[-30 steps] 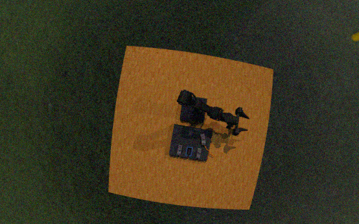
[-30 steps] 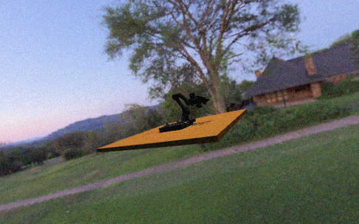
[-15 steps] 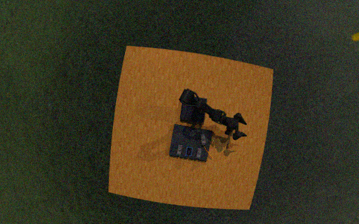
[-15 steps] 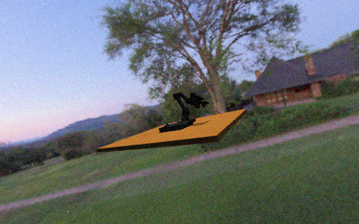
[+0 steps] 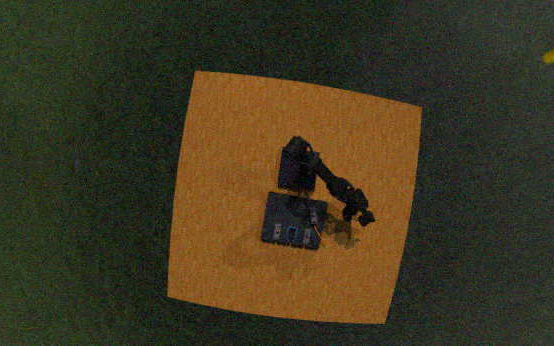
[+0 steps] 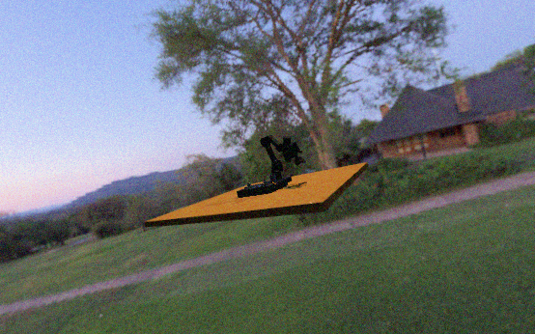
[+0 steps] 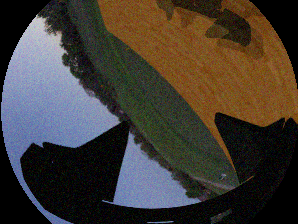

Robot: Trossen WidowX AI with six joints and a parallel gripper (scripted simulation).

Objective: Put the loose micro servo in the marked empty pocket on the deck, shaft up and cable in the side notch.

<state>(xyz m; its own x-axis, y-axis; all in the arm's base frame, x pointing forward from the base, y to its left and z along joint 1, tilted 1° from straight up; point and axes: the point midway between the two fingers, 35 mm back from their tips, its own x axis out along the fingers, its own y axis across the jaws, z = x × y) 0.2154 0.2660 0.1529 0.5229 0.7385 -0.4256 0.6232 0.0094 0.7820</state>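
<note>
The robot deck is 340 mm to the right of my gripper tip, 160 mm below it and 10 mm behind it.
</note>
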